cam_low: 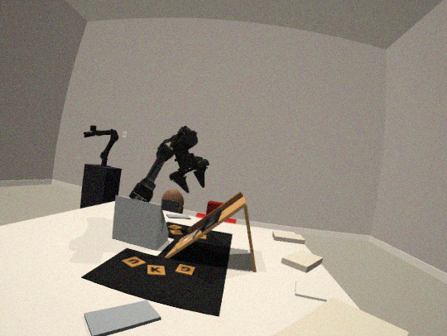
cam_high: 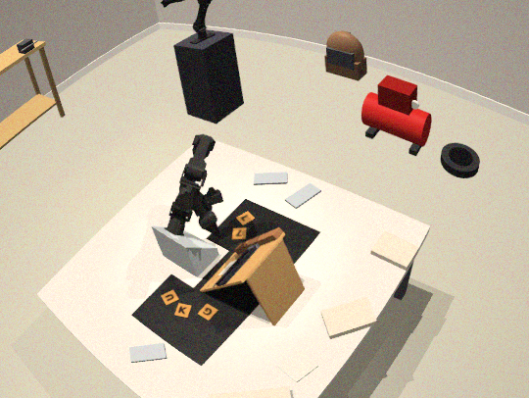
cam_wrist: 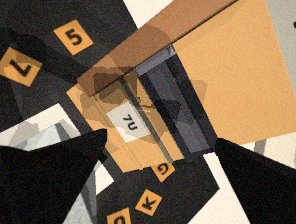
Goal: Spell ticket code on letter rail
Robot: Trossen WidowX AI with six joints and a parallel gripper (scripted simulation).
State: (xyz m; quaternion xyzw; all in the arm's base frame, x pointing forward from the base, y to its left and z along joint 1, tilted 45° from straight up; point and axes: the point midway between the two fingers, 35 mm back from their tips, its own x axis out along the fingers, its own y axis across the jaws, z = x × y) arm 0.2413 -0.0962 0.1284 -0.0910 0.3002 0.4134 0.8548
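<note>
The 7 tile lies 25 cm below my gripper tip, 19 cm to the left of it and 11 cm behind it. From my gripper tip the other things lie so: white ticket (18 cm below, 1 cm to the right, 1 cm ahead); then black mat (25 cm below, 5 cm behind, 2 cm to the right); then g tile (25 cm below, 19 cm to the right, 4 cm ahead).
</note>
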